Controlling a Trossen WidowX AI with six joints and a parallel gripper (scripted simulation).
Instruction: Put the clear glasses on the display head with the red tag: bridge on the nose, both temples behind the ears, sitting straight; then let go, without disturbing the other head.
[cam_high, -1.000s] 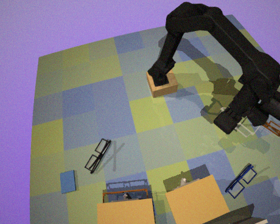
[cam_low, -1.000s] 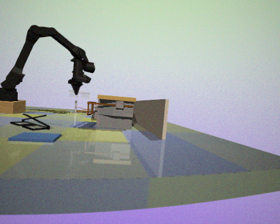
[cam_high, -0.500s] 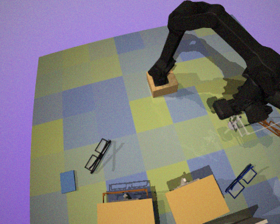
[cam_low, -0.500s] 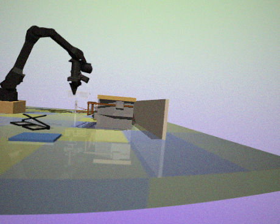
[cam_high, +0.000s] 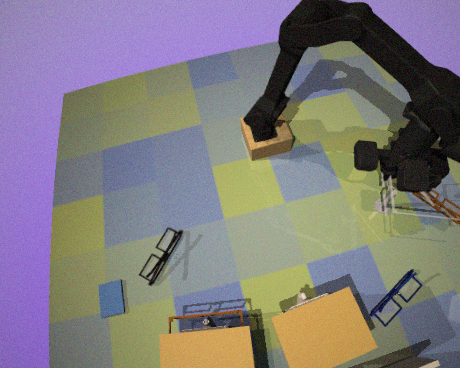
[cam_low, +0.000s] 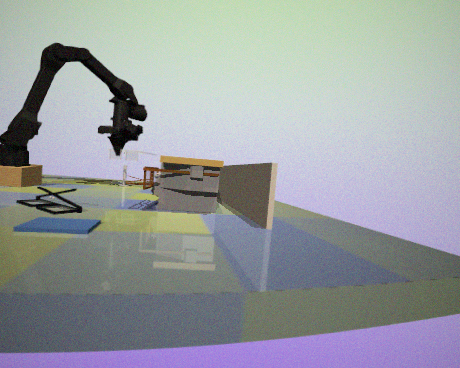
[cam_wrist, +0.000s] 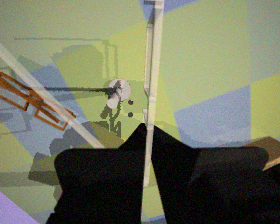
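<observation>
Now: gripper tip 20 mm short of the grey peg, 30 mm to the right of it and 100 mm above it. Round my gripper tip: flat blue block: 110 mm ahead, 690 mm to the right, 120 mm below.
</observation>
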